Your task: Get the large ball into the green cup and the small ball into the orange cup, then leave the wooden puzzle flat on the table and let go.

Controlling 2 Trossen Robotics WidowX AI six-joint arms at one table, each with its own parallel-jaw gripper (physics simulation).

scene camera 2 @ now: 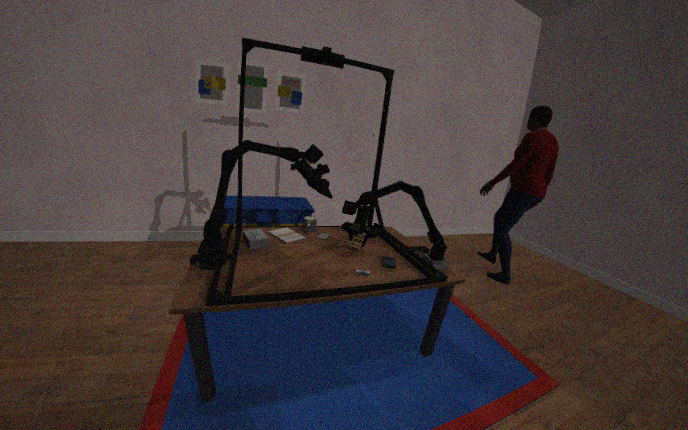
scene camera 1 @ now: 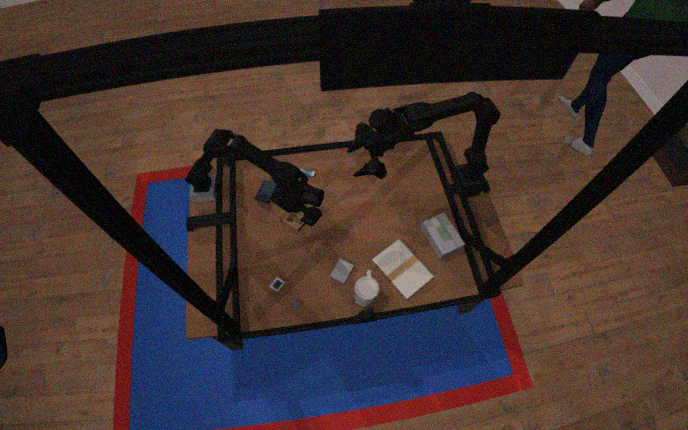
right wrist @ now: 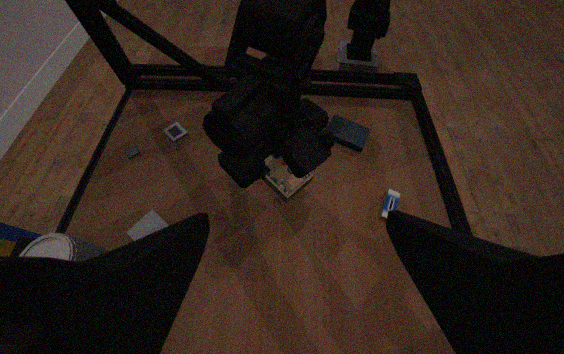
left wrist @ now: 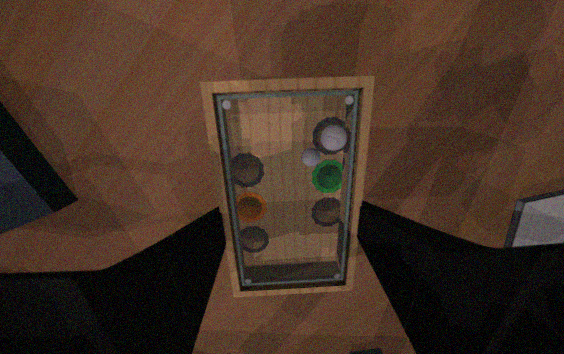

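Observation:
The wooden puzzle is a framed box with a clear cover. My left gripper is shut on its long sides, low over the table. In the left wrist view, the large white ball lies in a dark cup at the upper right. The small ball is outside the cups, at the upper left of the green cup. The green cup and the orange cup at the left look empty. My right gripper is open and empty, high above the table.
A dark blue box and a blue-white eraser-like block lie near the puzzle. A lidded mug, an open notebook, a grey box and small flat items stand farther off. Black frame bars border the table.

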